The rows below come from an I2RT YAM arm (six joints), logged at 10 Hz.
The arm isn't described. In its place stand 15 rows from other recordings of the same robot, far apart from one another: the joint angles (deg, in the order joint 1, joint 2, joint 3, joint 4, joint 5, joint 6), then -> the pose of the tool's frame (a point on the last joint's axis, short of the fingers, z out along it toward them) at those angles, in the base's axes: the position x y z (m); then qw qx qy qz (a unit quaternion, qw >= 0).
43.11, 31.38, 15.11, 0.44, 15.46, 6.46 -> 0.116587 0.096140 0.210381 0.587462 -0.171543 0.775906 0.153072
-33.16, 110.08, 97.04, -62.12, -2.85, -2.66 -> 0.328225 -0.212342 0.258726 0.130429 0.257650 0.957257 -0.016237
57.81, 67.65, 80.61, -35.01, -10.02, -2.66 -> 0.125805 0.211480 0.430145 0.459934 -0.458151 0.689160 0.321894
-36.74, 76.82, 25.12, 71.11, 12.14, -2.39 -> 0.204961 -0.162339 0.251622 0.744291 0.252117 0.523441 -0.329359
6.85, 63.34, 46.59, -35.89, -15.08, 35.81 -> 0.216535 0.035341 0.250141 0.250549 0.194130 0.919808 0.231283
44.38, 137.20, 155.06, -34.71, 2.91, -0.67 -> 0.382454 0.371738 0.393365 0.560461 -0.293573 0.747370 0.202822
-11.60, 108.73, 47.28, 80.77, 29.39, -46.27 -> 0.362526 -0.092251 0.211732 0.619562 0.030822 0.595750 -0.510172
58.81, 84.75, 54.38, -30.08, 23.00, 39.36 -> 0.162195 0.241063 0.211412 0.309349 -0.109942 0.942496 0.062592
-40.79, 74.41, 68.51, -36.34, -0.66, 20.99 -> 0.212302 -0.182648 0.328611 0.399693 0.467434 0.785876 -0.064412
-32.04, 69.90, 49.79, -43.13, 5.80, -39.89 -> 0.192406 -0.124660 0.235829 0.158150 -0.054827 0.970133 -0.175567
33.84, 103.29, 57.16, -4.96, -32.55, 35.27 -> 0.287568 0.215862 0.154457 0.113435 -0.082039 0.906213 0.398973
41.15, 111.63, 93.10, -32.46, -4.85, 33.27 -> 0.327518 0.290213 0.252876 0.241560 -0.078805 0.938572 0.233499
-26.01, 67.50, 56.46, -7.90, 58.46, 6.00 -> 0.219043 -0.140642 0.339316 0.430378 0.468589 0.604415 -0.479460
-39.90, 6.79, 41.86, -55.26, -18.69, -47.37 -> 0.026496 -0.007284 0.297414 0.500540 -0.145433 0.801446 -0.293245
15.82, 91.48, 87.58, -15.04, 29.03, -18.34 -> 0.365281 0.085546 0.386489 0.557960 -0.092166 0.795868 -0.216290
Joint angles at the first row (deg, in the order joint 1, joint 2, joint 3, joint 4, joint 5, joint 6):
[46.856 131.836 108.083 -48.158 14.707 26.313]
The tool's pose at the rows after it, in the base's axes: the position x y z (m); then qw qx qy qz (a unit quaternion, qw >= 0):
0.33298 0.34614 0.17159 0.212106 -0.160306 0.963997 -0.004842
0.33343 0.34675 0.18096 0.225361 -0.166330 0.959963 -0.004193
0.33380 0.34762 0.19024 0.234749 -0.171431 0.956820 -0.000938
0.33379 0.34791 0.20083 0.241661 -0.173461 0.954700 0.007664
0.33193 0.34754 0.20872 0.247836 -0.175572 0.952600 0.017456
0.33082 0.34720 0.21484 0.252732 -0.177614 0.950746 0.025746
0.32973 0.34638 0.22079 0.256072 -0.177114 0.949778 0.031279
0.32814 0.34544 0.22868 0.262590 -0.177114 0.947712 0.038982
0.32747 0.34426 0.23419 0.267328 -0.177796 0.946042 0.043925
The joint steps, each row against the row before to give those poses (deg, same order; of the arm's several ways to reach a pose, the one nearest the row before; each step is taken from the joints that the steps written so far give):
[0.364 -0.411 0.984 -0.005 0.449 -0.592]
[0.062 -0.757 0.623 0.072 0.717 -1.050]
[0.053 -0.578 0.945 -0.287 0.222 -0.824]
[-0.004 -0.765 0.934 -0.401 -0.396 -0.391]
[0.096 -1.117 -0.261 0.417 -0.520 -0.262]
[0.035 -0.823 -0.137 0.372 -0.490 -0.276]
[0.010 -0.722 0.052 -0.085 -0.281 0.020]
[0.044 -1.030 -0.091 0.218 -0.277 -0.086]
[-0.051 -0.727 -0.075 0.176 -0.200 -0.225]

